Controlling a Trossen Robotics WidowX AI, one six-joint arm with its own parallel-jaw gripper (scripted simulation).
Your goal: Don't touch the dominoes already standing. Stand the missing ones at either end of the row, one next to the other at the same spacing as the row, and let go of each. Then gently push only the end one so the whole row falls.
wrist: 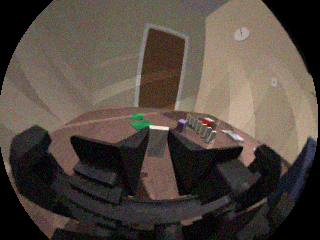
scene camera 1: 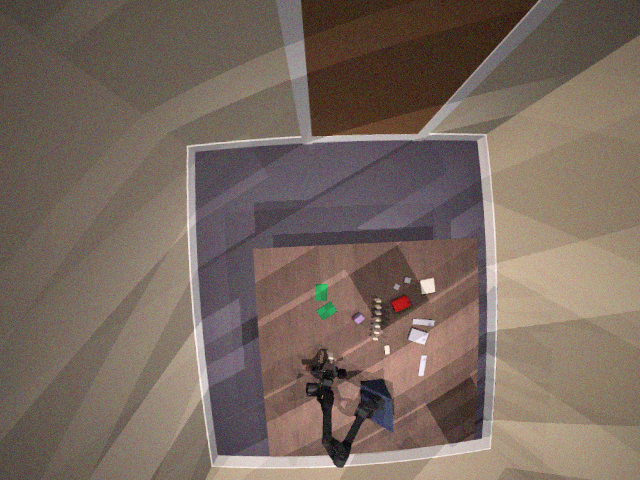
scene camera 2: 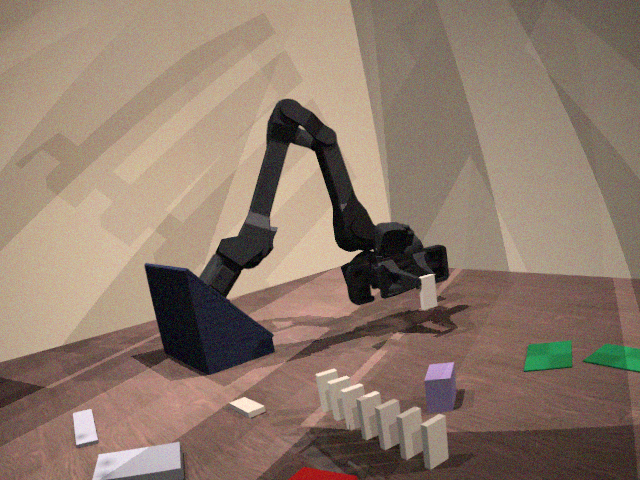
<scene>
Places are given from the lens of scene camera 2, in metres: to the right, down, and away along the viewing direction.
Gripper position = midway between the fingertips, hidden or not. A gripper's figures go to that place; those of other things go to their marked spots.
gripper (scene camera 2: 427,280): 0.17, 0.06, 0.88
cream domino (scene camera 2: 366,404): 0.05, 0.18, 0.59
cream domino (scene camera 2: 386,413): 0.07, 0.18, 0.56
</scene>
